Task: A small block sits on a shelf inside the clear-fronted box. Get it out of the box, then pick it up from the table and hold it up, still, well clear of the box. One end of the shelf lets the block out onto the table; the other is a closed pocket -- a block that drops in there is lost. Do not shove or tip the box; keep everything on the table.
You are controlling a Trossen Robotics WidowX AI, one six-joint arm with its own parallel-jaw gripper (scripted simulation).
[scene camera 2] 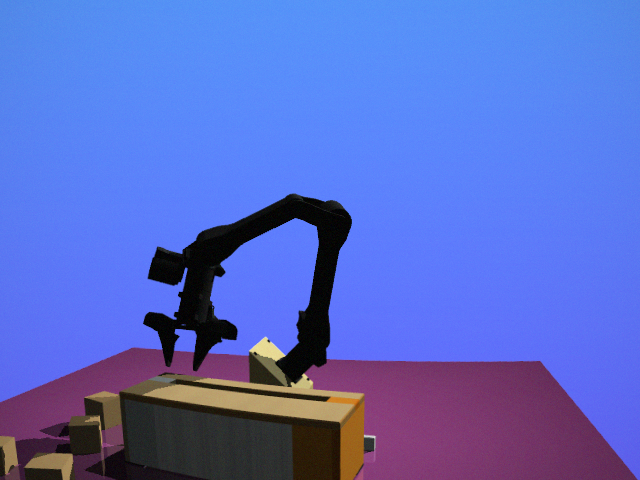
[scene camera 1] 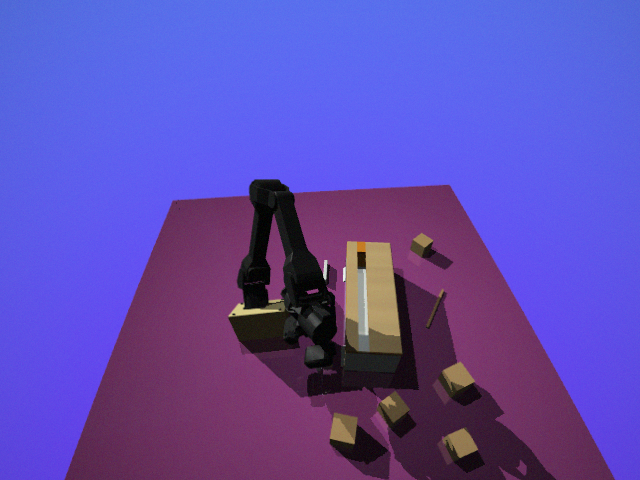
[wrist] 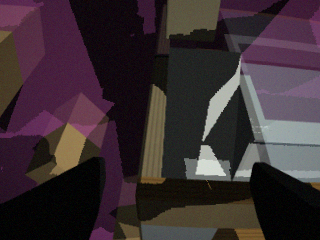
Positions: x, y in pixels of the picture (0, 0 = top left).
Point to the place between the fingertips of my gripper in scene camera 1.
334, 343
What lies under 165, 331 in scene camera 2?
My gripper.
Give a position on a long tan box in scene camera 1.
372, 341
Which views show the long tan box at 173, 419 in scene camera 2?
Scene camera 2, scene camera 1 and the wrist view: all of them.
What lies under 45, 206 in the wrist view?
My gripper.
